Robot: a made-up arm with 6 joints.
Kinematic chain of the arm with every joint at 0, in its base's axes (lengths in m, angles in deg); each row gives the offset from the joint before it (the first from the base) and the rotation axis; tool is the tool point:
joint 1: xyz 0 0 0.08 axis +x
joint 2: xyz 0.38 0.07 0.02 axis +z
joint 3: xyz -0.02 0 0.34 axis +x
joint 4: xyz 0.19 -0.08 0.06 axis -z
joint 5: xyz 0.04 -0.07 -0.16 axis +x
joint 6: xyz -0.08 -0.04 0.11 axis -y
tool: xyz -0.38 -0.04 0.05
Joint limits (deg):
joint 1: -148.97..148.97
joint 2: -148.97..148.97
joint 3: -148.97..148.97
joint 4: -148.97..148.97
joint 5: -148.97..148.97
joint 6: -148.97..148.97
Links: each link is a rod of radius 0.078 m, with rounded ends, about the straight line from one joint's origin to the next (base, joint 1, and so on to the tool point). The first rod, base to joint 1, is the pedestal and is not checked.
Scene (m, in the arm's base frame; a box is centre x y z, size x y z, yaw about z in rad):
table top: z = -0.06
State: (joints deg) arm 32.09 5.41 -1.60 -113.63 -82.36 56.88
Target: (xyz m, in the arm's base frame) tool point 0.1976 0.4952 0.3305
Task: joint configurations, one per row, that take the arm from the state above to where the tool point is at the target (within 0.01 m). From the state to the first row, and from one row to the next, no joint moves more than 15 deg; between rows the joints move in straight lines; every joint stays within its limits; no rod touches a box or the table.
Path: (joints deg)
1: 26.60 18.93 0.41 -119.52 -79.61 62.94
2: 21.12 32.45 2.42 -125.41 -76.86 69.00
3: 15.63 45.97 4.43 -131.30 -74.11 75.06
4: 10.14 59.49 6.43 -137.19 -71.36 81.12
5: 4.66 73.01 8.44 -143.08 -68.61 87.17
6: -0.83 86.53 10.45 -148.97 -65.87 93.23

